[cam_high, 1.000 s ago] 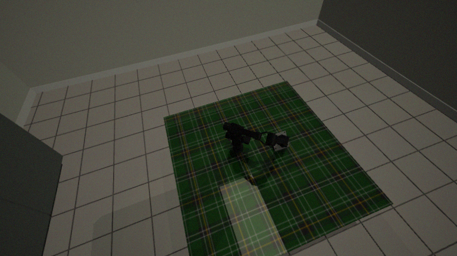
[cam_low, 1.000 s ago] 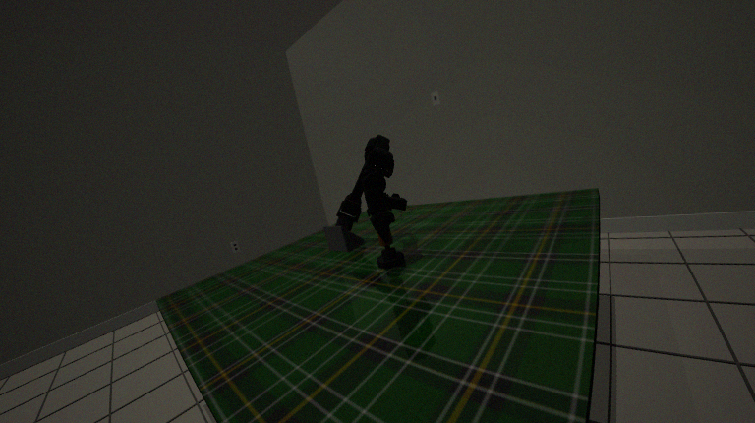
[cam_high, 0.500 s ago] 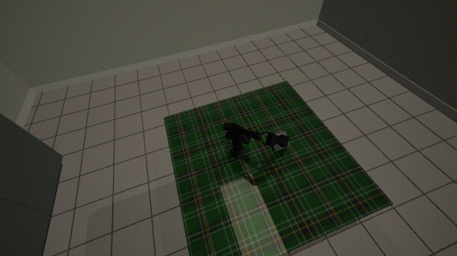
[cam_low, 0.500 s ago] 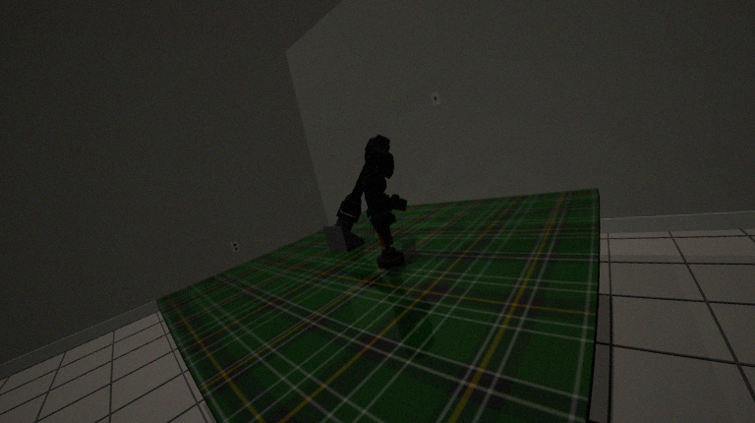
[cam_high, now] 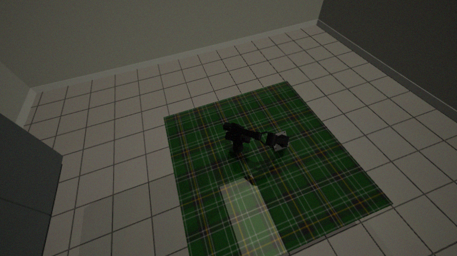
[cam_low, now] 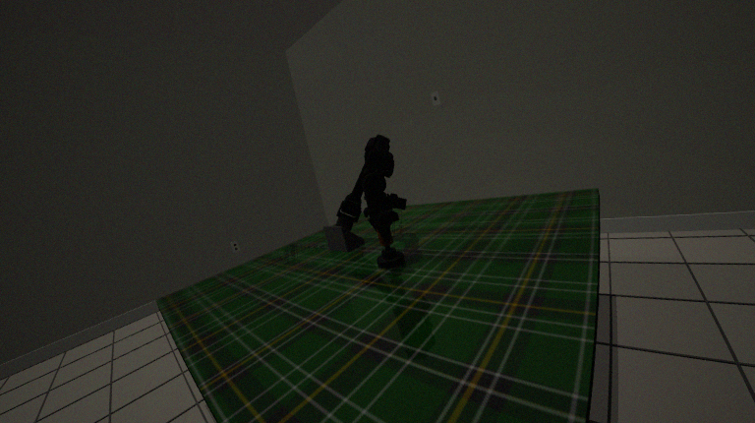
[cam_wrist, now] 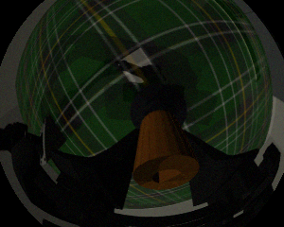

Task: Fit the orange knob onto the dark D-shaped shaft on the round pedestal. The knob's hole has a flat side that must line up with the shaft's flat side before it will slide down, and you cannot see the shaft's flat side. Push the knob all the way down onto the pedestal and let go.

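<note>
The orange knob lies 20 mm above my gripper tip. Round my gripper tip: D-shaped shaft 40 mm below.
</note>
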